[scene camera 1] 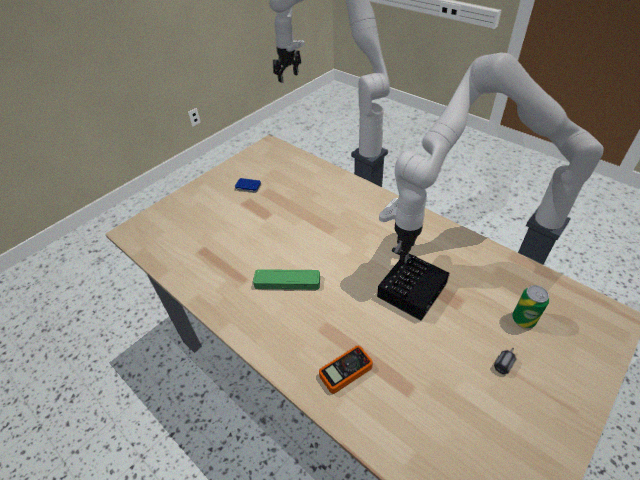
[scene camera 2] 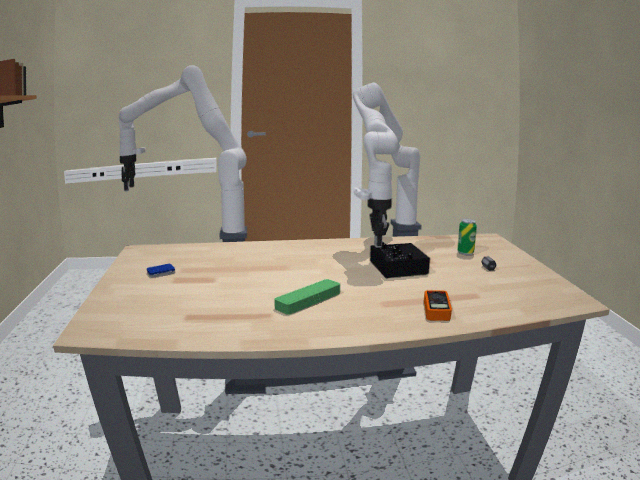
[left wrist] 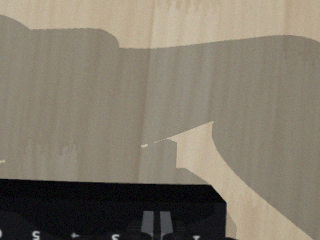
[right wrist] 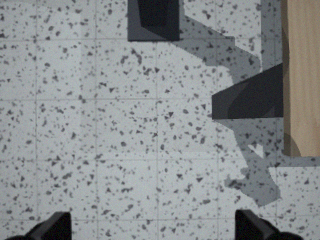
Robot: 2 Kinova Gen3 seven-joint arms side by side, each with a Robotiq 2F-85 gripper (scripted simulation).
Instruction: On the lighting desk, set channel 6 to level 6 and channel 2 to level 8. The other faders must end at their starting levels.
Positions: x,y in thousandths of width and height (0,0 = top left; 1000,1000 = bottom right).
A green box shows in scene camera 1 (412,580) and in scene camera 2 (452,632); in the left wrist view it is out of frame, in the right wrist view it is out of frame.
